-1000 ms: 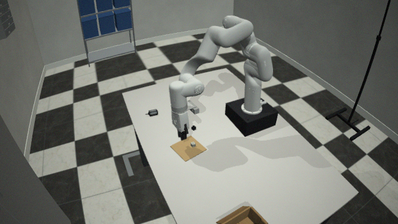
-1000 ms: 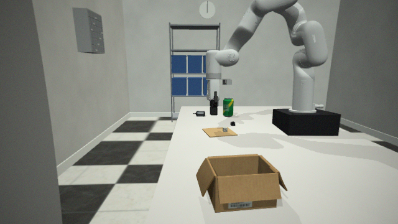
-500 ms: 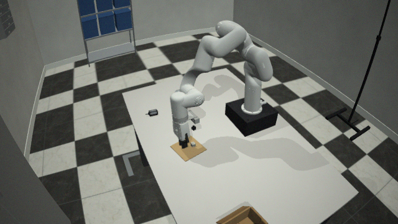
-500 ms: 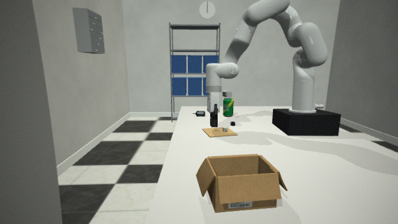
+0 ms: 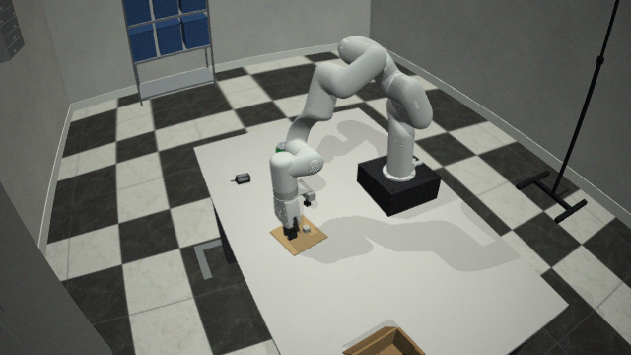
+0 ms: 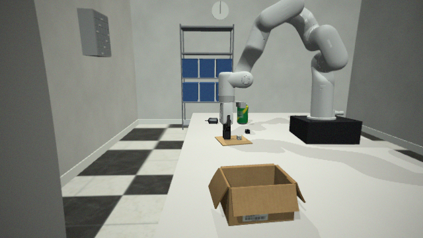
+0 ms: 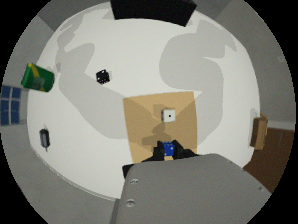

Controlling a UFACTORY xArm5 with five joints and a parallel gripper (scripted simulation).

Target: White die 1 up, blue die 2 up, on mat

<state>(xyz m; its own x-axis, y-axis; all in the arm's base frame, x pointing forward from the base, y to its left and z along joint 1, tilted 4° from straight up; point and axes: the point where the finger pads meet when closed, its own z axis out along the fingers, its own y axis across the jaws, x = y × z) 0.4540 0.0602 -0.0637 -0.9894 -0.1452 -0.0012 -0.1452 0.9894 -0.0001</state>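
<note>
Now: the blue die 1 cm below my hand. Also, from my hand: tan mat (3 cm behind, 3 cm below); then black die (11 cm behind, 14 cm to the right, 2 cm below); then white die (6 cm behind, 1 cm to the right, 2 cm below).
</note>
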